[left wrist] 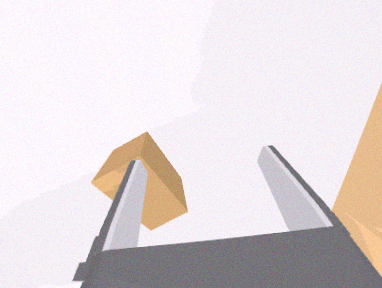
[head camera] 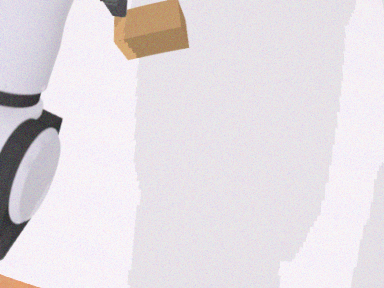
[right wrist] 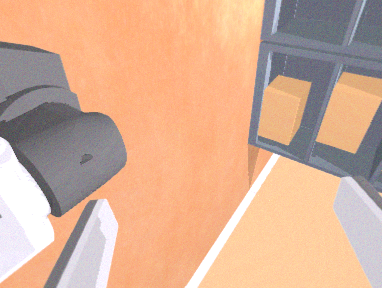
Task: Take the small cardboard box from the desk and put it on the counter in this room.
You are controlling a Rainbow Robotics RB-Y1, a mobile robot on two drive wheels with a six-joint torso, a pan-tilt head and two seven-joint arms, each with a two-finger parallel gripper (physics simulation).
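Places are measured from the robot's base along level axes (x ahead, y left, z up), in centimetres.
Where they show: left gripper, between the fingertips: point(left wrist: 201, 160); right gripper, between the fingertips: point(right wrist: 221, 202).
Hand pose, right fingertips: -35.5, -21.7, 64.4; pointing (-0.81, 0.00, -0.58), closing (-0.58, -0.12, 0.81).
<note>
After its pixels a point has its place, as x, y, z.
The small cardboard box point(head camera: 154, 30) @(66.3, 17.6, 78.2) point(left wrist: 162, 192) @(69.8, 19.7, 78.2) rests on the white desk top point(head camera: 235, 150) @(53.9, 5.7, 72.2) point(left wrist: 240, 65) @(81.4, 29.8, 72.2), near the top left of the head view. In the left wrist view it lies beyond the picture-left finger, which covers part of it. My left gripper point(left wrist: 201, 160) @(74.0, 23.2, 79.2) is open, with nothing between its fingers; a dark part of it shows at the box's upper left corner in the head view. Whether it touches the box I cannot tell. My right gripper point(right wrist: 221, 202) @(-35.5, -21.7, 64.4) is open and away from the box. I cannot identify the counter in these views.
In the right wrist view, a dark shelf unit point(right wrist: 255, 95) @(-209.8, 59.3, 2.1) holds boxes point(right wrist: 285, 110) @(-212.4, 66.0, 26.6) point(right wrist: 348, 112) @(-211.4, 54.2, 66.7) at the upper right. A tan surface point(right wrist: 280, 235) @(-211.0, 203.7, 52.3) with a white edge lies below it, beside a broad orange surface point(right wrist: 175, 100) @(-111.8, 23.6, 0.2). Another tan surface point(left wrist: 367, 170) @(112.0, 5.6, 73.0) shows at the right of the left wrist view.
</note>
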